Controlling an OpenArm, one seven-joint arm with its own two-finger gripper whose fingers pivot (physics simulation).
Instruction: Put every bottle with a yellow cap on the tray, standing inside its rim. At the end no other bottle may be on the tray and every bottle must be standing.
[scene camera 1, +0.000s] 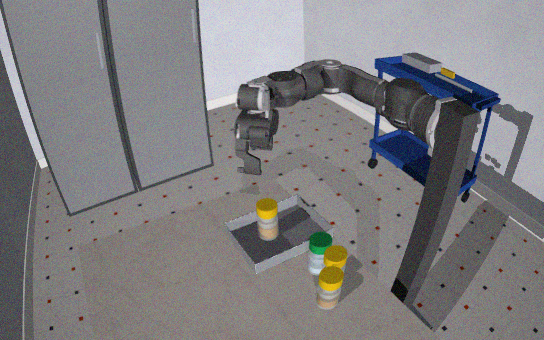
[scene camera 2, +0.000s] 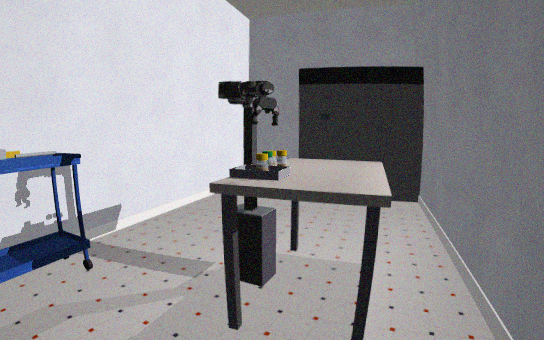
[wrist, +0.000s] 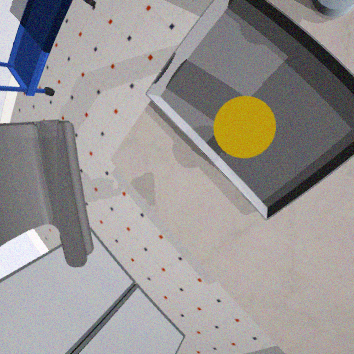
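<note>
A yellow-capped bottle (scene camera 1: 268, 220) (scene camera 2: 262, 161) (wrist: 245, 127) stands inside the tray (scene camera 1: 280, 258) (scene camera 2: 252, 174) (wrist: 207, 150). A green-capped bottle (scene camera 1: 320, 245) (scene camera 2: 268, 154) stands just outside the tray's near right side in scene camera 1. Close beside it stands a second yellow-capped bottle (scene camera 1: 335, 257), partly hidden by a third yellow-capped bottle (scene camera 1: 330, 287) (scene camera 2: 282, 158) standing in front of it. My gripper (scene camera 1: 249, 170) (scene camera 2: 265, 121) is open and empty, raised above the table, clear of the tray bottle. One finger shows at the left of the wrist view.
The bottles and tray are on a beige table (scene camera 1: 175, 280) (scene camera 2: 340, 177). The arm's dark post (scene camera 1: 440, 200) rises at the right in scene camera 1. A blue cart (scene camera 1: 390, 150) (scene camera 2: 35, 164) and a grey cabinet (scene camera 1: 160, 100) stand beyond the table.
</note>
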